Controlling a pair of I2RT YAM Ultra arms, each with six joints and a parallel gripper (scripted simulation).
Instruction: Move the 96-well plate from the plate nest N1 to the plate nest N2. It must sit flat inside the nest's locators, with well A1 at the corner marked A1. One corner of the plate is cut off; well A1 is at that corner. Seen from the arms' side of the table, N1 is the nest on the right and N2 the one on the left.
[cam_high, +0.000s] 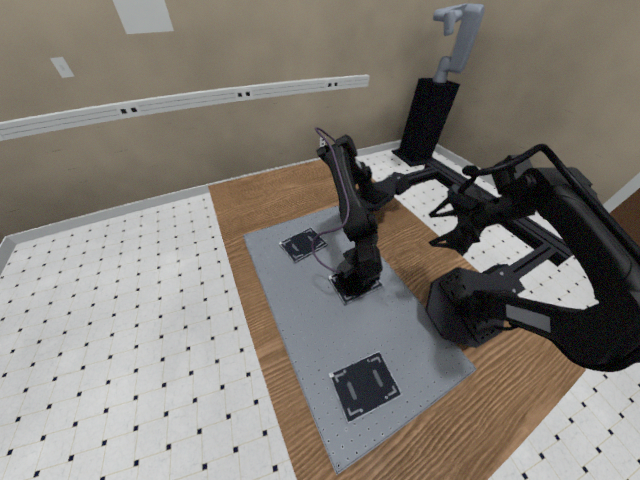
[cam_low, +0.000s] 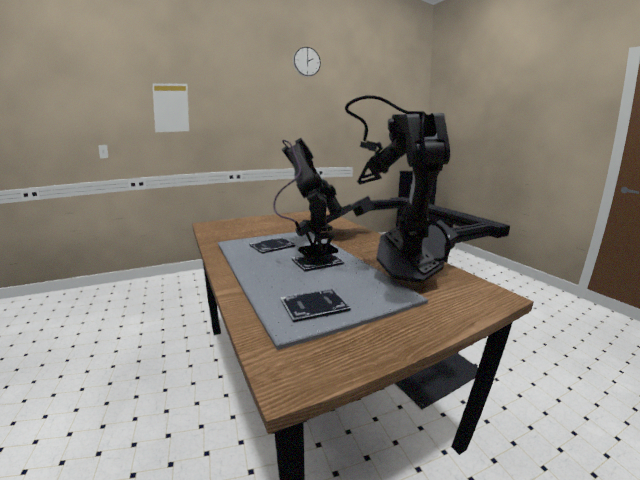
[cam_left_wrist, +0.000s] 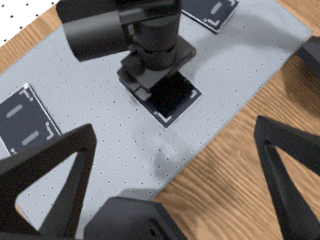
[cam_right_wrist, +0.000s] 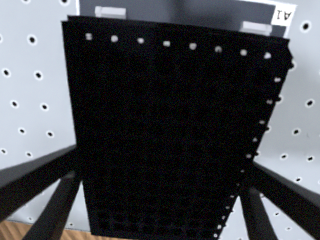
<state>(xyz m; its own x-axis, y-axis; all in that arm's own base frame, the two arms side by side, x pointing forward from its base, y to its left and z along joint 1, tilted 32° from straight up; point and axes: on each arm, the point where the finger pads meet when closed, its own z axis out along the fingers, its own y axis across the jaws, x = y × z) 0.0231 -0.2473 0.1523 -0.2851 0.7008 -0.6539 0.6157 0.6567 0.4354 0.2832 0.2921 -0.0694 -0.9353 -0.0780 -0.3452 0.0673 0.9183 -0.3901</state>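
Now: left hand 12 cm short of the black 96-well plate, 8 cm to the left of it and 27 cm above it.
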